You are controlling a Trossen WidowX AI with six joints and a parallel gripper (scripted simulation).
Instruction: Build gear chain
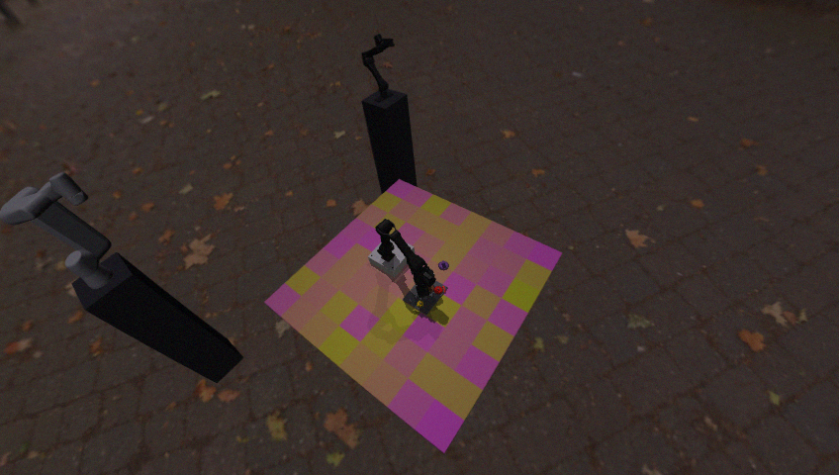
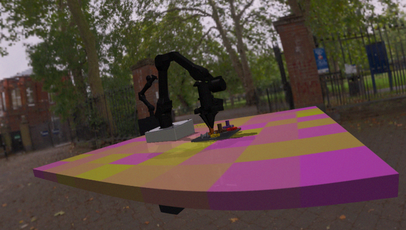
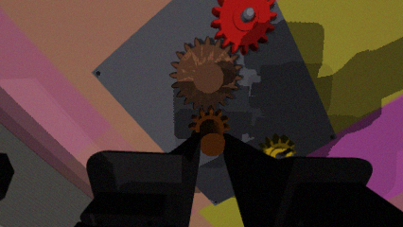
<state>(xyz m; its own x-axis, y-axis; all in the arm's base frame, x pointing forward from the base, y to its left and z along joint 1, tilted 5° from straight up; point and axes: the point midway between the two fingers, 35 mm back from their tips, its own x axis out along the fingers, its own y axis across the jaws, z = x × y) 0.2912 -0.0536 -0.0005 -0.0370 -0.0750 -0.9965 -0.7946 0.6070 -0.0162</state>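
Right now my gripper tip is 10 mm above the orange gear. Also, from my gripper tip: brown gear 20 mm ahead, 40 mm to the left, 10 mm below; red gear 80 mm ahead, 60 mm to the left, 20 mm below; red arrow 100 mm ahead, 90 mm to the left, 30 mm below.
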